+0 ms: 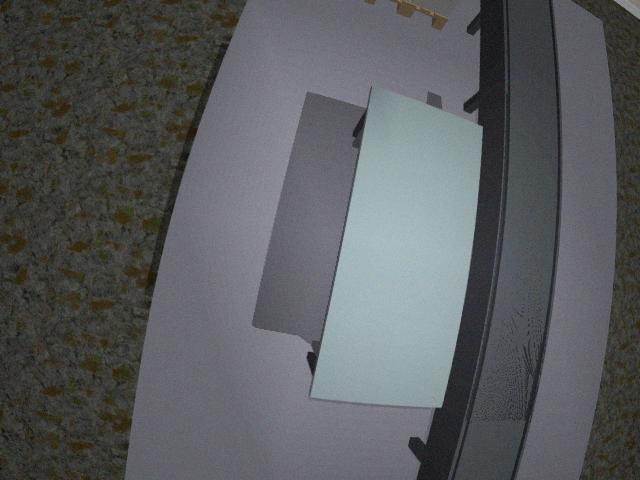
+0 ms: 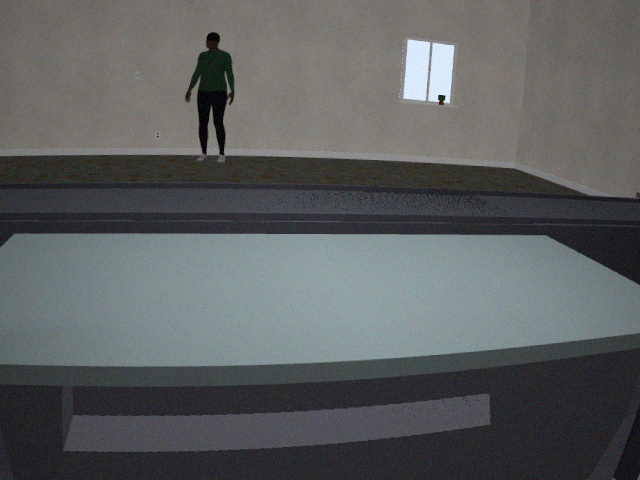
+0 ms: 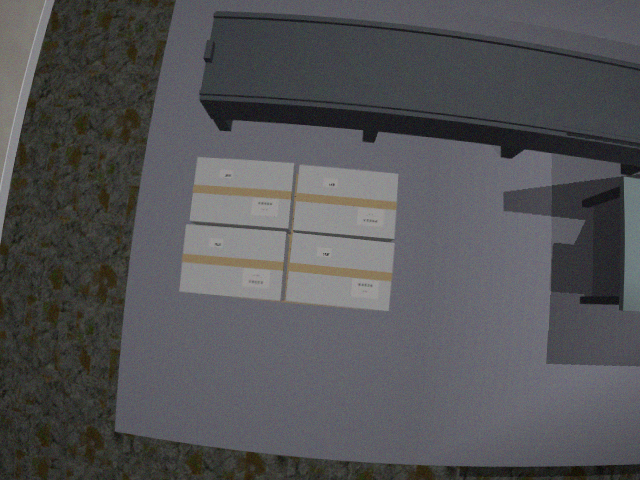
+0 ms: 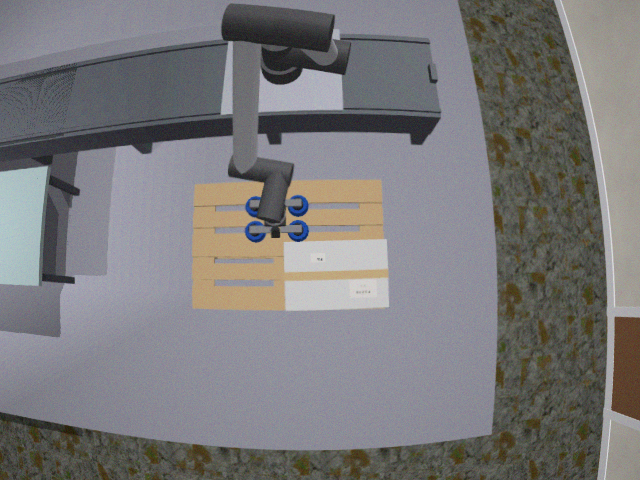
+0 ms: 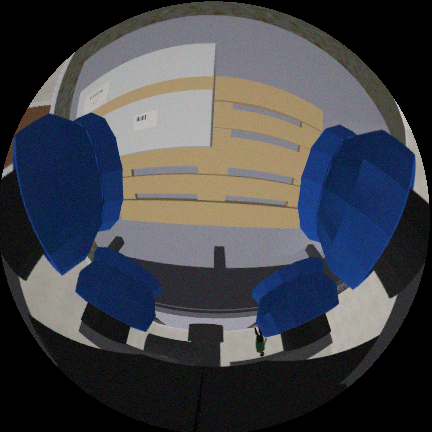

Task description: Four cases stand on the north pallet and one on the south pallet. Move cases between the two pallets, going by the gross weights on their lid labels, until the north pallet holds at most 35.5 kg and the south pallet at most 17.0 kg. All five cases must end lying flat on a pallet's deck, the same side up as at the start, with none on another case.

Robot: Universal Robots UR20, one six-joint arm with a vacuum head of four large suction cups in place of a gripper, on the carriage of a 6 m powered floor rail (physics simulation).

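Where they show: hand, its tool point: (image 5: 207,253); arm's base, origin of its link: (image 4: 282,67) (image 5: 205,325).
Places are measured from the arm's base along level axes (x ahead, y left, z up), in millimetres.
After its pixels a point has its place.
Note:
Four white cases with tan tape, back left (image 3: 211,206) @(z -177, x 896, y -5831 mm), back right (image 3: 320,219) @(z -184, x 915, y -5206 mm), front left (image 3: 211,279) @(z -143, x 1308, y -5774 mm) and front right (image 3: 320,291) @(z -169, x 1315, y -5170 mm), lie flat side by side on the north pallet (image 3: 288,253) @(z -448, x 1100, y -5386 mm), which they nearly hide. A fifth white case (image 4: 320,293) @(z -174, x 1301, y 209 mm) (image 5: 175,112) @(z -175, x 1112, y 104 mm) lies flat on the front right quarter of the south pallet (image 4: 232,244) @(z -426, x 996, y -330 mm) (image 5: 260,92) @(z -426, x 1335, y -198 mm). Lid label weights are too small to read. My suction head (image 4: 276,218) @(z 100, x 939, y 0 mm) (image 5: 212,242) @(z 100, x 939, y 0 mm) is open, its four blue cups holding nothing. It hangs above the bare back part of the south pallet, behind that case.
The floor rail (image 1: 527,206) (image 2: 232,200) (image 3: 361,67) (image 4: 155,87) runs behind both pallets, with the arm's carriage (image 4: 310,95) @(z 0, x 202, y 167 mm) at its south end. A pale green table (image 1: 408,248) @(z -40, x 926, y -2488 mm) (image 2: 310,299) @(z -40, x 1016, y -2594 mm) (image 3: 631,248) @(z -41, x 933, y -3361 mm) (image 4: 20,227) @(z -40, x 913, y -1809 mm) stands between the pallets. A person (image 2: 212,72) stands beyond the rail.

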